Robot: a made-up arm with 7 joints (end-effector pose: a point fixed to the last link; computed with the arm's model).
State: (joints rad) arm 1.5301 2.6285 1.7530 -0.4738 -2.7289 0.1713 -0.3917
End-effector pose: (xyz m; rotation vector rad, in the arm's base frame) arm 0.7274 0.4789 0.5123 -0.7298 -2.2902 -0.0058
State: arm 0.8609 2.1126 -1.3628 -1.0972 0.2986 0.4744 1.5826
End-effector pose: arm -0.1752 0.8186 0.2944 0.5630 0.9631 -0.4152
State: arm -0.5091 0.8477 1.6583 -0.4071 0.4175 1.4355 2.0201
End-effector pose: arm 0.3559 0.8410 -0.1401 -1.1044 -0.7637 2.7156
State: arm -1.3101 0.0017 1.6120 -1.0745 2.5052 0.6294 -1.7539
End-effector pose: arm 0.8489 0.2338 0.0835 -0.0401 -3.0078 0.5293
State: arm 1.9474 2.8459 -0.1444 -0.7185 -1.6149 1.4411 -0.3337
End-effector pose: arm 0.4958 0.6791 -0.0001 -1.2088 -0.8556 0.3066
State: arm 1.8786 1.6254 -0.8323 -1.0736 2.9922 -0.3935 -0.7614
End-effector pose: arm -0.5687 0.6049 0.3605 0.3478 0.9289 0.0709
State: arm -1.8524 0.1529 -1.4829 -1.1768 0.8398 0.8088 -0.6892
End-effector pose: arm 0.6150 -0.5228 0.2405 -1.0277 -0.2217 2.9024
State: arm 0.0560 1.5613 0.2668 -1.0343 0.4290 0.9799 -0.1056
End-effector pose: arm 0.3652 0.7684 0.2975 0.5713 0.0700 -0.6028
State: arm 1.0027 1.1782 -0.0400 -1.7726 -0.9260 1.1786 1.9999
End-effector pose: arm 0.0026 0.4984 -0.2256 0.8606 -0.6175 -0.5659
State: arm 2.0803 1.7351 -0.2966 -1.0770 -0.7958 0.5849 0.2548
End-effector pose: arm -0.3881 0.7497 0.3272 -0.8443 2.3955 -1.7646
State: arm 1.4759 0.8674 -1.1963 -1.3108 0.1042 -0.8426 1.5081
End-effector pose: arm -0.7491 0.0407 0.0489 -1.3449 -0.3802 0.6832
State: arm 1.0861 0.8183 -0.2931 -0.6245 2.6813 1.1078 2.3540
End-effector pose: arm -0.6220 0.5778 -0.1893 -0.5347 0.1382 -2.5350
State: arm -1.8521 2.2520 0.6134 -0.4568 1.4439 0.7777 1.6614
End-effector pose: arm -0.4202 0.7572 0.5498 1.1817 1.8853 -0.1880
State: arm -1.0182 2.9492 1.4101 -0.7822 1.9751 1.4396 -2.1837
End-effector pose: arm -0.7022 0.0193 0.7595 -2.8027 -0.5260 1.2235
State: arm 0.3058 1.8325 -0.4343 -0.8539 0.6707 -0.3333 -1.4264
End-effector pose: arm 0.2165 0.8936 0.2512 0.9238 1.5591 -2.0716
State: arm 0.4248 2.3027 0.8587 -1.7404 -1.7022 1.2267 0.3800
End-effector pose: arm 0.5099 0.1890 0.6566 -2.9114 -0.2380 0.0413
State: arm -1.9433 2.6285 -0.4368 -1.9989 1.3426 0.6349 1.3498
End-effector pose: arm -0.1587 0.2139 0.7082 0.3784 -2.5339 -0.8787
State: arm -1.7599 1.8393 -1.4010 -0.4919 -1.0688 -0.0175 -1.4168
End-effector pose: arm 0.2832 0.8065 0.6300 0.6099 2.9137 -0.8237
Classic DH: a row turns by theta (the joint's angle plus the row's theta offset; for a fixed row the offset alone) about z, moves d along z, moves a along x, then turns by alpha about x. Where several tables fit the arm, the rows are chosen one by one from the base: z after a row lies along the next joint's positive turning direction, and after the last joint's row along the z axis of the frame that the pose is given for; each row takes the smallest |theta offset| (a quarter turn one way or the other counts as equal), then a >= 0, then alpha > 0; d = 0 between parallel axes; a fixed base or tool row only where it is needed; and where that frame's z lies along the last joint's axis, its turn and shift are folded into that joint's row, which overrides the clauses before.
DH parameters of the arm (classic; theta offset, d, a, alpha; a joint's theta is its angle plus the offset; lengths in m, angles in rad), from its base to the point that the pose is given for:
base (fixed): 0 0.2386 0.018 -1.2217
joint 1: 1.5708 0.0266 0.0263 1.5708
joint 2: 1.2217 -0.016 0.02 -1.5708
joint 3: -1.5708 -0.459 0.038 -1.5708
joint 4: 0 -0.007 -0.059 1.5708
joint 5: 0 -0.468 0.004 -1.5708
joint 6: 0 -0.002 -0.005 1.5708
joint 7: -0.342 0.0449 -0.0191 -0.6724
tool (fixed): -0.4819 -0.0382 0 0

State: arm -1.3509 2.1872 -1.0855 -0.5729 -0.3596 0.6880 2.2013
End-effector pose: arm 0.0510 0.8478 0.6268 1.7714 -1.4724 0.3461
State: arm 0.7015 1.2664 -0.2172 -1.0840 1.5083 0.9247 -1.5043
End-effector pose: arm -0.0450 0.7550 -0.1654 -0.9387 0.5300 -1.4239
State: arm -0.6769 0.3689 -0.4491 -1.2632 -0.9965 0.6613 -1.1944
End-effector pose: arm 0.7374 -0.0192 -0.0671 1.7290 1.1319 -1.8925
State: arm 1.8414 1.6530 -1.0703 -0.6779 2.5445 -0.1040 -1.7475
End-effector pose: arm -0.4679 0.7222 0.5525 -0.7899 1.9460 -0.6671
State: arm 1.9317 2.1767 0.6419 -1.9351 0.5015 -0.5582 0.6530
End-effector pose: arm 0.1883 0.4451 -0.1270 -1.0598 -0.5331 -1.6776
